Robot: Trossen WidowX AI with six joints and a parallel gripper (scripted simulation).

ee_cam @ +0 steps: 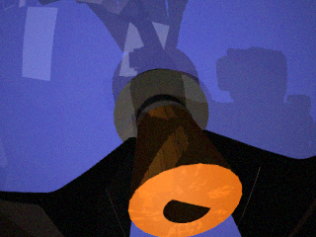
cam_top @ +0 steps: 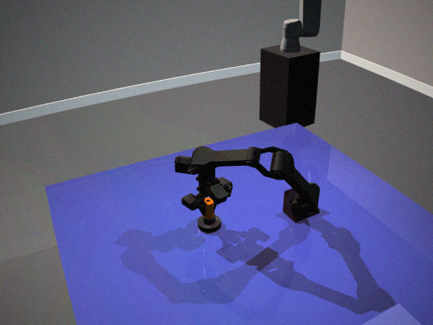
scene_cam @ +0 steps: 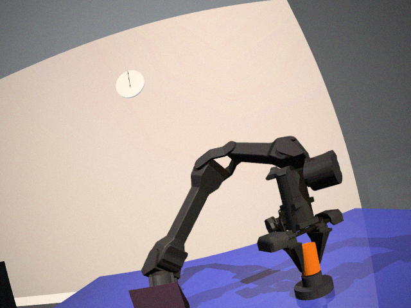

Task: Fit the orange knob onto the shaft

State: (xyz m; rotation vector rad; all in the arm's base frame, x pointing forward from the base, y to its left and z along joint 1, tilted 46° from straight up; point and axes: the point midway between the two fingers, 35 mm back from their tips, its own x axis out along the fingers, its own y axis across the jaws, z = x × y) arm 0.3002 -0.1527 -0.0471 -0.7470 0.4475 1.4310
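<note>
Now: the orange knob 2 cm above my gripper tip. From my gripper tip the other things lie so: dark round pedestal: 3 cm below.
</note>
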